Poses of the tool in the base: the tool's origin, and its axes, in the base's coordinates. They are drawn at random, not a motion.
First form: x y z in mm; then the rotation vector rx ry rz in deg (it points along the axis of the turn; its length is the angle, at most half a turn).
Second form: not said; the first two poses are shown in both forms.
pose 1, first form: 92.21 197.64 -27.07 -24.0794 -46.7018 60.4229
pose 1, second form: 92.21 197.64 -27.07 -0.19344 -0.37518 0.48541 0.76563
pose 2, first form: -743.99 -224.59 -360.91 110.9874 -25.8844 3.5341
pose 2, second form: -743.99 -224.59 -360.91 0.81646 -0.19041 0.02600 0.54449
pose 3, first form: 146.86 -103.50 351.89 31.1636 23.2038 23.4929
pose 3, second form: 146.86 -103.50 351.89 0.26489 0.19723 0.19969 0.92253
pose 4, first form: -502.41 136.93 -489.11 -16.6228 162.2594 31.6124
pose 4, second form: -502.41 136.93 -489.11 -0.09932 0.96949 0.18888 0.12062
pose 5, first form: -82.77 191.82 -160.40 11.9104 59.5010 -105.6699
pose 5, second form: -82.77 191.82 -160.40 0.08543 0.42677 -0.75792 0.48592
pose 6, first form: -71.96 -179.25 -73.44 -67.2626 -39.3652 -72.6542
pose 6, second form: -71.96 -179.25 -73.44 -0.50598 -0.29612 -0.54654 0.59799
